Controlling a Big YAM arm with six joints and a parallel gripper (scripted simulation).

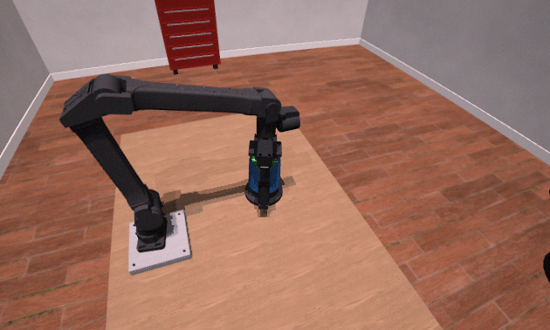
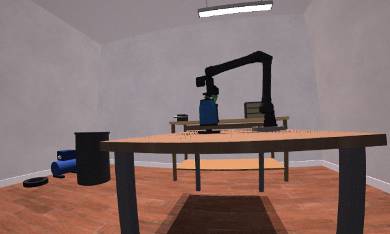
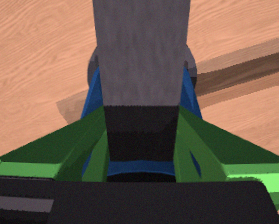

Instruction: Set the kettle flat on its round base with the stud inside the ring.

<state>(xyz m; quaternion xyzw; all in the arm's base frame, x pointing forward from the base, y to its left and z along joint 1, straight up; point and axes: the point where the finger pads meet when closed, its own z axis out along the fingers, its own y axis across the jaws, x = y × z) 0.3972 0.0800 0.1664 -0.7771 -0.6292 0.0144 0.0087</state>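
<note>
The blue kettle is 5 cm below my hand and 3 cm to the left of it. Also, from my hand: round dark base (18 cm below, 7 cm to the left, 1 cm ahead).
</note>
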